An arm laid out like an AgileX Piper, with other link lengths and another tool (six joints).
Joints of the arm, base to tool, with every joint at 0 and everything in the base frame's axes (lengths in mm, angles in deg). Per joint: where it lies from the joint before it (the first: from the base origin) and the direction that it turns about. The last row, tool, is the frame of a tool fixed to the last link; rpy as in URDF.
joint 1: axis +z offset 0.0 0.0 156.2
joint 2: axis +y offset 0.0 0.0 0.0
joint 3: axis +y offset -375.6 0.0 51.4
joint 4: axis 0.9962 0 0.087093 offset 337.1 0.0 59.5
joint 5: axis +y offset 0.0 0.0 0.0
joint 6: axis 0.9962 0 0.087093 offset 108.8 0.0 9.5
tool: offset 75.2 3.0 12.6 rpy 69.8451 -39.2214 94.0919
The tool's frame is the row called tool.
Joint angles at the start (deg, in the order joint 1, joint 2, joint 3, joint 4, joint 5, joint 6):
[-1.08 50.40 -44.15 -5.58 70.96 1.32]
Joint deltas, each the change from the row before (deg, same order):
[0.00 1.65 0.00 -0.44 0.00 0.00]
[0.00 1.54 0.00 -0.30 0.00 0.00]
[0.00 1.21 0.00 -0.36 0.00 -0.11]
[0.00 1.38 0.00 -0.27 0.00 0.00]
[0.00 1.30 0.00 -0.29 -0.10 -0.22]
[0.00 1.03 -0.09 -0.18 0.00 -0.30]
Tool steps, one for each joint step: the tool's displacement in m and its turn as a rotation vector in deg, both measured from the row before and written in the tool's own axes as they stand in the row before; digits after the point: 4 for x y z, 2 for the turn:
[0.0012 0.0008 0.0075 1.01 -1.24 -0.61]
[0.0015 0.0006 0.0070 1.01 -1.08 -0.52]
[0.0009 0.0007 0.0055 0.72 -0.89 -0.59]
[0.0013 0.0005 0.0062 0.91 -0.96 -0.48]
[0.0014 0.0007 0.0059 0.76 -0.80 -0.68]
[0.0013 0.0008 0.0042 0.63 -0.57 -0.63]

